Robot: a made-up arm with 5 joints.
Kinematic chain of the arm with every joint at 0, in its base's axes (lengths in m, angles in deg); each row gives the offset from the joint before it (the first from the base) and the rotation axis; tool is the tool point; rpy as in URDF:
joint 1: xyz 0.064 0 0.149 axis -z
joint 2: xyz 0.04 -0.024 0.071 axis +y
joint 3: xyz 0.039 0 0.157 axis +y
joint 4: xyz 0.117 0 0.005 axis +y
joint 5: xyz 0.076 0.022 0 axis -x
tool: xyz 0 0 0 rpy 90 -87.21 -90
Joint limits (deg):
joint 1: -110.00..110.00
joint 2: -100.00..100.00
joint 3: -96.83..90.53
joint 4: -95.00..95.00
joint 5: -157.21..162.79
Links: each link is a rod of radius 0.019 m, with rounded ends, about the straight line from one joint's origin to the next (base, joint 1, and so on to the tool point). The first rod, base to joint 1, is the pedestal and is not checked.
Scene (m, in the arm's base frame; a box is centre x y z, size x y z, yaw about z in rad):
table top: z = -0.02
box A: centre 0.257 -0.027 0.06 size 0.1 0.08 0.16 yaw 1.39
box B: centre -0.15 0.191 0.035 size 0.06 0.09 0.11 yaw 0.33
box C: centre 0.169 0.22 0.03 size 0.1 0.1 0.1 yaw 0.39
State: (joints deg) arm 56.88 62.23 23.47 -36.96 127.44
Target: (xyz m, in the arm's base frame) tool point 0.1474 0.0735 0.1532
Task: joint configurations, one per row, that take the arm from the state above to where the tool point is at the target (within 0.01 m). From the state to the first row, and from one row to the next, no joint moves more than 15 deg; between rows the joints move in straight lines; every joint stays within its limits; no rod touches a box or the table.
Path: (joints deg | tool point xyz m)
1: 46.19 49.35 21.76 -37.54 116.31 | 0.2636 -0.2110 0.1416
2: 35.50 36.48 20.04 -38.11 105.18 | 0.3116 -0.1790 0.2042
3: 24.80 23.60 18.33 -38.69 94.04 | 0.3399 -0.1297 0.2695
4: 14.11 10.72 16.61 -39.27 82.91 | 0.3429 -0.0722 0.3335
5: 2.81 14.28 30.05 -36.13 91.82 | 0.3425 -0.0157 0.2735
6: -8.50 17.84 43.48 -33.00 100.72 | 0.3142 0.0354 0.2212
7: -19.81 21.40 56.92 -29.86 109.63 | 0.2647 0.0702 0.1815
8: -31.11 24.96 70.35 -26.73 118.53 | 0.2050 0.0828 0.1582
9: -42.42 28.52 83.79 -23.60 127.44 | 0.1474 0.0735 0.1532

